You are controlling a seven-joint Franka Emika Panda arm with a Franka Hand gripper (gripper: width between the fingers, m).
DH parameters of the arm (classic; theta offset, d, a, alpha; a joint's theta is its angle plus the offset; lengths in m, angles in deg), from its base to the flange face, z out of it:
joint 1: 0 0.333 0 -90
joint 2: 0 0 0 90
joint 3: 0 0.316 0.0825 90
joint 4: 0 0 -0.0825 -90
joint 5: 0 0.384 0 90
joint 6: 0 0 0.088 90
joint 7: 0 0.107 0 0
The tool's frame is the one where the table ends.
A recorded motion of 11 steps. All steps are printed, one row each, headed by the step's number.
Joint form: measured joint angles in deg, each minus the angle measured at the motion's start. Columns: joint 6, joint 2, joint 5, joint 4, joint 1, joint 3, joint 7.
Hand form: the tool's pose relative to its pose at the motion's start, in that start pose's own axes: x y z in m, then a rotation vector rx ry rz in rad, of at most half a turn. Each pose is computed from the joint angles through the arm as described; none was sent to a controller.
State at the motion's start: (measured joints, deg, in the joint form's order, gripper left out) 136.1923 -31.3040 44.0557 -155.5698 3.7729 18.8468 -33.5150
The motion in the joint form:
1: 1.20 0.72 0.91 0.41 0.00 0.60 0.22
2: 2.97 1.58 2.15 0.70 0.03 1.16 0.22
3: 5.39 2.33 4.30 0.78 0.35 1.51 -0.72
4: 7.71 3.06 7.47 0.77 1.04 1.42 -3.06
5: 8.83 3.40 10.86 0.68 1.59 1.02 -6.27
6: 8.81 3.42 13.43 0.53 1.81 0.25 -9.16
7: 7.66 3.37 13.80 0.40 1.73 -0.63 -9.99
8: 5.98 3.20 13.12 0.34 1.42 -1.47 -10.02
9: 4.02 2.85 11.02 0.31 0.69 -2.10 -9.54
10: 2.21 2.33 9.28 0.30 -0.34 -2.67 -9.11
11: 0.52 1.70 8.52 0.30 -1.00 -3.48 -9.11
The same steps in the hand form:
1: 0.0038 -0.0018 0.0020 -0.0004 0.0140 0.0080
2: 0.0074 -0.0023 0.0046 -0.0022 0.0344 0.0190
3: 0.0105 -0.0023 0.0065 -0.0013 0.0681 0.0259
4: 0.0126 -0.0016 0.0084 0.0098 0.1062 0.0253
5: 0.0127 0.0001 0.0091 0.0294 0.1366 0.0180
6: 0.0115 0.0041 0.0083 0.0501 0.1561 0.0132
7: 0.0095 0.0086 0.0078 0.0661 0.1509 0.0178
8: 0.0076 0.0129 0.0065 0.0789 0.1357 0.0224
9: 0.0056 0.0177 0.0041 0.0794 0.1105 0.0182
10: 0.0036 0.0238 -0.0002 0.0779 0.0933 0.0211
11: 0.0019 0.0288 -0.0054 0.0857 0.0865 0.0266

